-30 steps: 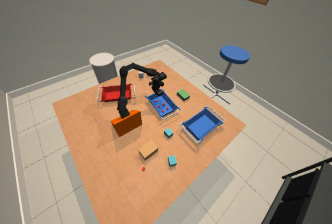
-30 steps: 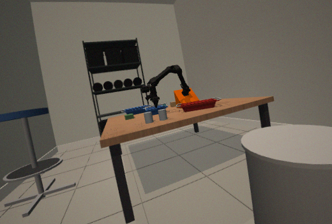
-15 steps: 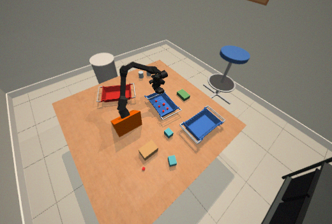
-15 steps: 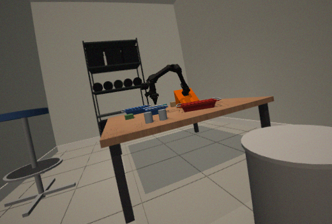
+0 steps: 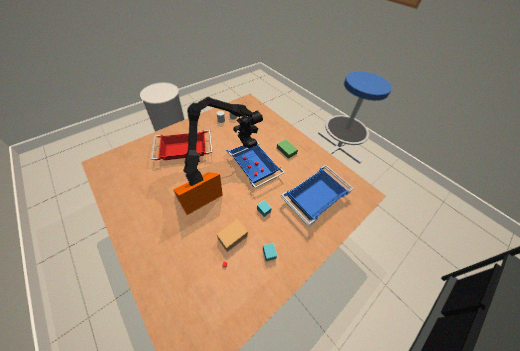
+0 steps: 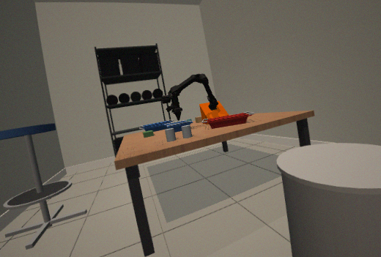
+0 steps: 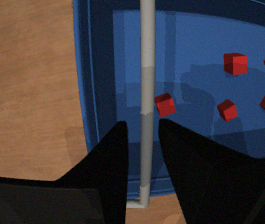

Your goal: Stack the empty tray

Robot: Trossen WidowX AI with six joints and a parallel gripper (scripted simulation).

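Right now my gripper tip is 29 cm past the red tray, 26 cm to the right of it and 4 cm above it. The rest, counted from my gripper tip: green block: 25 cm ahead, 13 cm to the right, 7 cm below; tan block: 37 cm behind, 40 cm to the right, 6 cm below; small red cube: 46 cm behind, 48 cm to the right, 8 cm below.
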